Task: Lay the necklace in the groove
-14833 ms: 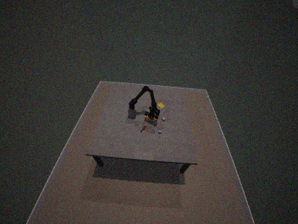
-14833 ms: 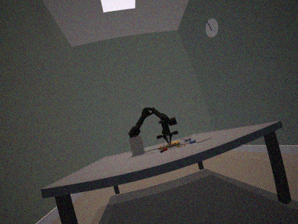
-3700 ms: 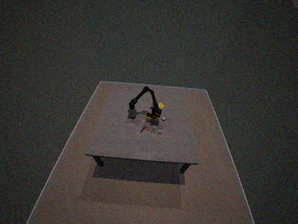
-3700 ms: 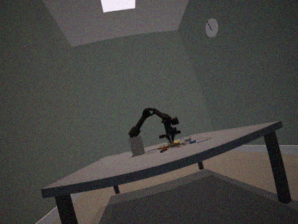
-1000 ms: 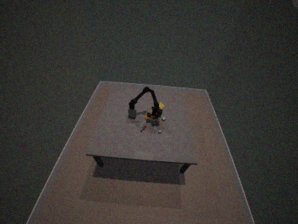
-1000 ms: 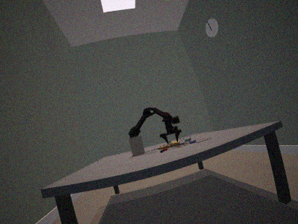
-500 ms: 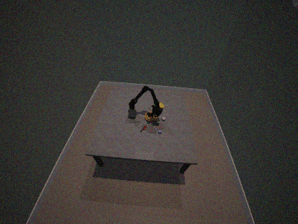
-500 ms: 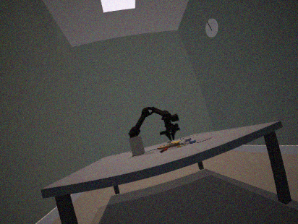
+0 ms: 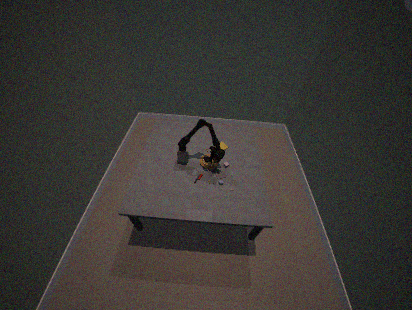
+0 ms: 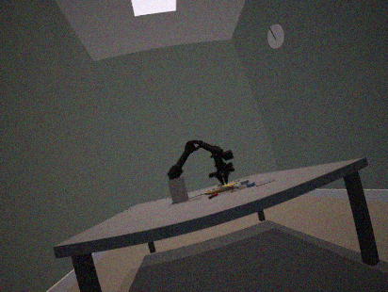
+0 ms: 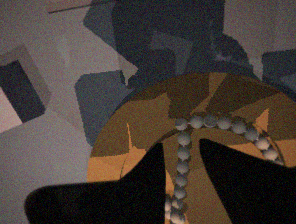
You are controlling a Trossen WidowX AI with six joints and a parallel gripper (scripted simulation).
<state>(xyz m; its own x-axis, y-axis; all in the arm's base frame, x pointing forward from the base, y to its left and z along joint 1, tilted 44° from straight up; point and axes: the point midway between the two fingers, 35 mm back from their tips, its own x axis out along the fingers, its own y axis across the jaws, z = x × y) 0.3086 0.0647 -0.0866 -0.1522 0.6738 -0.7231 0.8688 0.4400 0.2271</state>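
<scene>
Right now my gripper tip is 100 mm short of the grey flat piece, 110 mm to the left of it and 30 mm above it. Round my gripper tip: red tool 110 mm behind, 180 mm to the right, 30 mm below; bluish piece 110 mm ahead, 200 mm to the right, 20 mm below; yellow object 70 mm ahead, 310 mm to the left, 30 mm below.
</scene>
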